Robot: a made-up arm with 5 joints.
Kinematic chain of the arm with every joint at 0, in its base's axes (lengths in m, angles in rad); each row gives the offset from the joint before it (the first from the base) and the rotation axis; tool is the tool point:
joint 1: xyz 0 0 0.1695 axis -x
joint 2: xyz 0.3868 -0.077 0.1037 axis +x
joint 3: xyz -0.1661 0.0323 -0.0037 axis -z
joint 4: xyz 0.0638 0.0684 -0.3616 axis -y
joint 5: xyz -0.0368 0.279 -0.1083 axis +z
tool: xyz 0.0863 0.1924 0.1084
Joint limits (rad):
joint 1: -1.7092..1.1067
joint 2: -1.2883..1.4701
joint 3: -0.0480..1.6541
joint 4: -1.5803..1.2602
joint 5: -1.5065..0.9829
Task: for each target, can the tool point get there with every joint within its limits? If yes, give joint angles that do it. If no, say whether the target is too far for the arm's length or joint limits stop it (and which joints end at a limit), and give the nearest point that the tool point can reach.
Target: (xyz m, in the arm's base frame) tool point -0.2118 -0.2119 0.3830
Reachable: no: joint limits stop it (at a limit: joint 1, joint 3, joint 5) | nearest point 0.1223 -0.3243 0.6681 | short by 0.453 m
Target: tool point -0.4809 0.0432 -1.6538
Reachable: no: too far | nearest point 0.1735 0.0163 -0.5180 | short by 1.311 m
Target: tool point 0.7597 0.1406 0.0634
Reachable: yes | joints -0.5827 0.1037 1.4556 -0.8262 0.7907
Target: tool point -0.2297 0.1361 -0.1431
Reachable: no: joint limits stop it (at a limit: joint 3, joint 5) | nearest point 0.1149 0.2055 -0.3025 | short by 0.386 m
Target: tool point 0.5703 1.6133 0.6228
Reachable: no: too far | nearest point 0.3605 0.7331 0.3755 | short by 0.938 m
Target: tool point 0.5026 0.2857 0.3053
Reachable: yes | joints 0.1973 0.9632 0.4320 0.9719 -1.2615
